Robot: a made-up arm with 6 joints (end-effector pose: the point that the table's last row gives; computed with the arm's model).
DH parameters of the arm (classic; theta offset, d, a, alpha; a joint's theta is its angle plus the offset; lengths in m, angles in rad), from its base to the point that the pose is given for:
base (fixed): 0 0.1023 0 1.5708
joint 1: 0 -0.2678 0.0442 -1.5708
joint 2: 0 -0.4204 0.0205 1.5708
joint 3: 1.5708 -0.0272 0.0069 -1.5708
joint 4: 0 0.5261 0.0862 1.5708
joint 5: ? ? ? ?
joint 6: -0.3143 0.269 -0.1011 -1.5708
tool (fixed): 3.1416 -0.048 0 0
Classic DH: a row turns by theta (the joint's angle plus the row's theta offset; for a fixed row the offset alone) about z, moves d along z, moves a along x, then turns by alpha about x.
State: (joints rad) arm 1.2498 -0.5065 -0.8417 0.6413 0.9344 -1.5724
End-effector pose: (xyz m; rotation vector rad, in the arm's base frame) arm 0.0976 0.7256 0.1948 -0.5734 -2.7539 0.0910
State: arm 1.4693 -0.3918 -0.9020 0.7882 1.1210 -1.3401
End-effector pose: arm 0.0619 0.7721 0.1558 -0.6740 -2.8369 0.3727
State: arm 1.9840 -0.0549 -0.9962 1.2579 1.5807 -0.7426
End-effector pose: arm 0.1784 0.7964 -0.1171 1.3754 2.4799 -1.0381
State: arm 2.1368 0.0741 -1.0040 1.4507 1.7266 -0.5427
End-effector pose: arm 0.3086 0.7212 -0.2034 1.6790 2.1166 -1.1240
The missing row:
joint 5: 1.2565 0 -0.239 3.1416
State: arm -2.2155 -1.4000 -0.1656 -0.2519 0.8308 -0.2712
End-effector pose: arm -0.1806 0.4534 -0.0562 -1.4915 0.8667 -0.2079
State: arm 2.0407 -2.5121 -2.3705 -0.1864 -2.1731 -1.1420
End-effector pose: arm -0.0761 -0.2576 -0.0802 1.1868 0.5868 2.5091
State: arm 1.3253 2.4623 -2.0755 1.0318 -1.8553 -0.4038
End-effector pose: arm -0.3389 0.3243 0.1955 1.8814 0.0075 1.8357
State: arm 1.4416 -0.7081 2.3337 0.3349 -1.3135 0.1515
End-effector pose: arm 0.6937 -0.0084 0.6866 0.6101 -2.1658 -1.0665
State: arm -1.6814 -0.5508 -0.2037 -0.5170 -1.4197 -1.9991
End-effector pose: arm -0.2885 0.7664 0.2771 -0.3113 1.0903 -0.7978
